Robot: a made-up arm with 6 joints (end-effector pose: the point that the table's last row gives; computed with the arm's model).
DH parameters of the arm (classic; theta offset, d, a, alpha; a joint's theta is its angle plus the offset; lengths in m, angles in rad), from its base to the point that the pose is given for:
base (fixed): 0.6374 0 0.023 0
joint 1: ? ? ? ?
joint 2: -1.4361 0 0.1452 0
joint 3: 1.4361 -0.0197 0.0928 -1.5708
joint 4: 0 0.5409 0.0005 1.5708
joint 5: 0 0.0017 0.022 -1.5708
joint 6: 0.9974 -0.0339 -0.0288 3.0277
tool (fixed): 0.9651 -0.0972 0 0
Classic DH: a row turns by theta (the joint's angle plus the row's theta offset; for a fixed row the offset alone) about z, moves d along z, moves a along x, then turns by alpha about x.
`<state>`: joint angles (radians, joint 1 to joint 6).
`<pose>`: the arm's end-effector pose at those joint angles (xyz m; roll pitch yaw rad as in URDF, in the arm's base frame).
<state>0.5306 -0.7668 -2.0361 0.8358 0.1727 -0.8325</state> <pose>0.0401 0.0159 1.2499 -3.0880 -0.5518 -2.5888</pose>
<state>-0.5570 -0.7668 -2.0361 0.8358 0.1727 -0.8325</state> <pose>0.0305 -0.0045 1.2499 -3.0880 -0.5518 2.6068</pose>
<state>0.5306 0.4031 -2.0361 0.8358 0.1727 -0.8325</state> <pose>0.5822 0.3339 0.7791 0.1886 -1.4186 0.4058</pose>
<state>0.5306 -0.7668 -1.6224 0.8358 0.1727 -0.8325</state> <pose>0.2364 0.1310 1.1488 -3.1037 -0.9654 -2.5778</pose>
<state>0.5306 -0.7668 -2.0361 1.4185 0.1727 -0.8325</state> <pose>0.0298 0.0178 1.2527 2.9882 -0.4861 -1.9346</pose>
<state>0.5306 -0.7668 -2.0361 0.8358 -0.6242 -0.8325</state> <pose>0.0305 -0.0318 1.2563 2.6240 -0.0015 -2.6293</pose>
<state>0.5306 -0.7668 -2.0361 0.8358 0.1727 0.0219</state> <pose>0.0160 0.0162 1.2582 2.7721 -0.4651 -1.6098</pose>
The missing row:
joint 1: -0.6374 0.54 -0.0214 -1.5708
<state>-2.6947 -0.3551 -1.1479 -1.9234 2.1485 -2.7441</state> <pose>-0.4610 -0.1280 0.7860 1.9435 0.4999 0.1633</pose>
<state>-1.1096 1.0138 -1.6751 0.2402 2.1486 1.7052</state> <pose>0.2444 -0.3925 0.1863 -1.5653 -0.0162 -2.9764</pose>
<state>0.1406 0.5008 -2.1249 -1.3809 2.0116 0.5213</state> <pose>0.6070 0.0231 0.7367 -1.3625 -0.4899 -0.5129</pose>
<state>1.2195 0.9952 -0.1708 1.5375 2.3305 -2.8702</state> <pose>-0.1106 -0.1853 0.1939 2.0067 -0.2797 0.5774</pose>
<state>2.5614 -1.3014 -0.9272 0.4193 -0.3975 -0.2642</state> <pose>-0.1826 0.1641 1.0556 2.8106 -0.6044 -0.3691</pose>
